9 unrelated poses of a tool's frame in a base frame.
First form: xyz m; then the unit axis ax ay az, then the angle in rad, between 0 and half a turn.
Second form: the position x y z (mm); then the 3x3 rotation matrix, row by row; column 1 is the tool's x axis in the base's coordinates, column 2 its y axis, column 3 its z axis. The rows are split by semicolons. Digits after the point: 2 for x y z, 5 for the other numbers.
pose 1, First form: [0.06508, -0.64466, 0.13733, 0.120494, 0.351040, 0.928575, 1.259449]
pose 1, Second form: 65.08, -644.66, 137.33; 0.31641, -0.85459, 0.41177; 0.91327, 0.39182, 0.11141; -0.25655, 0.34081, 0.90445
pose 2, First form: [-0.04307, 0.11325, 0.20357, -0.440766, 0.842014, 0.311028, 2.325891]
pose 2, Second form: -43.07, 113.25, 203.57; -0.35794, -0.85198, 0.38211; -0.39900, 0.50954, 0.76235; -0.84421, 0.12041, -0.52232
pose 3, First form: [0.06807, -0.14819, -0.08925, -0.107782, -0.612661, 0.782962, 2.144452]
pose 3, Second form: 68.07, -148.19, -89.25; -0.52478, -0.55576, -0.64478; 0.75950, 0.03635, -0.64949; 0.38440, -0.83055, 0.40302
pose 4, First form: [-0.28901, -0.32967, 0.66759, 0.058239, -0.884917, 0.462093, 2.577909]
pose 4, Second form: -289.01, -329.67, 667.59; -0.83903, -0.34200, -0.42315; 0.15180, 0.59972, -0.78568; 0.52247, -0.72345, -0.45127
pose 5, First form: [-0.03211, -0.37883, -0.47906, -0.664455, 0.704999, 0.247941, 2.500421]
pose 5, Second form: -32.11, -378.83, -479.06; -0.00608, -0.99215, 0.12491; -0.69554, 0.09394, 0.71231; -0.71846, -0.08255, -0.69066
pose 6, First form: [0.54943, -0.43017, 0.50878, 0.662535, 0.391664, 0.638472, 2.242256]
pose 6, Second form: 549.43, -430.17, 508.78; 0.08991, -0.07894, 0.99282; 0.92080, -0.37329, -0.11307; 0.37954, 0.92435, 0.03913
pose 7, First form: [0.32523, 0.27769, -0.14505, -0.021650, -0.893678, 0.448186, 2.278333]
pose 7, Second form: 325.23, 277.69, -145.05; -0.64919, -0.30868, -0.69517; 0.37253, 0.66780, -0.64441; 0.66315, -0.67732, -0.31853
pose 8, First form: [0.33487, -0.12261, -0.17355, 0.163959, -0.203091, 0.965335, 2.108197]
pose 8, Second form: 334.87, -122.61, -173.55; -0.47126, -0.87961, 0.06483; 0.77892, -0.44954, -0.43726; 0.41376, -0.15556, 0.89700
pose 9, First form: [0.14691, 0.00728, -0.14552, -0.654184, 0.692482, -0.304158, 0.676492]
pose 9, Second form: 146.91, 7.28, -145.52; 0.87402, 0.09066, 0.47736; -0.29019, 0.88538, 0.36317; -0.38972, -0.45594, 0.80015
